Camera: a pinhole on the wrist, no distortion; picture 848 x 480 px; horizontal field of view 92.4 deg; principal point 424.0 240.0 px. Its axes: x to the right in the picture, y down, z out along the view. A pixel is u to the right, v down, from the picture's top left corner.
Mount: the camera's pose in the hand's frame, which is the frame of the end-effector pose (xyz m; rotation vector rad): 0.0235 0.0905 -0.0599 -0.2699 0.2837 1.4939
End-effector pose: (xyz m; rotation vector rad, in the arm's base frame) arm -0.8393 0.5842 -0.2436 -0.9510 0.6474 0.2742
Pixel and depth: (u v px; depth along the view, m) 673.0 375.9 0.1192
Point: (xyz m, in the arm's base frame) -0.9356 0.7209 -0.3614
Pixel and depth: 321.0 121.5 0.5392
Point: -0.5725 1.0591 -0.2480
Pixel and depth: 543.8 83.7 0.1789
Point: -0.8241 0.7639 -0.3998
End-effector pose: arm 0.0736 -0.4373 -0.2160 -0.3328 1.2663 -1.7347
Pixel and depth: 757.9 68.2 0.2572
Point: 0.2594 -0.6338 -0.5296
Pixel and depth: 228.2 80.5 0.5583
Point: 0.3324 -0.9633 -0.0613
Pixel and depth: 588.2 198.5 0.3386
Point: 0.3494 -0.6330 -0.4319
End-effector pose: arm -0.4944 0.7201 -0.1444 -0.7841 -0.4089 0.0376
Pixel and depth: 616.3 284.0 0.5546
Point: -0.5791 1.3469 -0.2834
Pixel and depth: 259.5 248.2 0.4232
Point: -0.6201 1.0470 0.0575
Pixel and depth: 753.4 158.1 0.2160
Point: -0.4120 1.0228 -0.2912
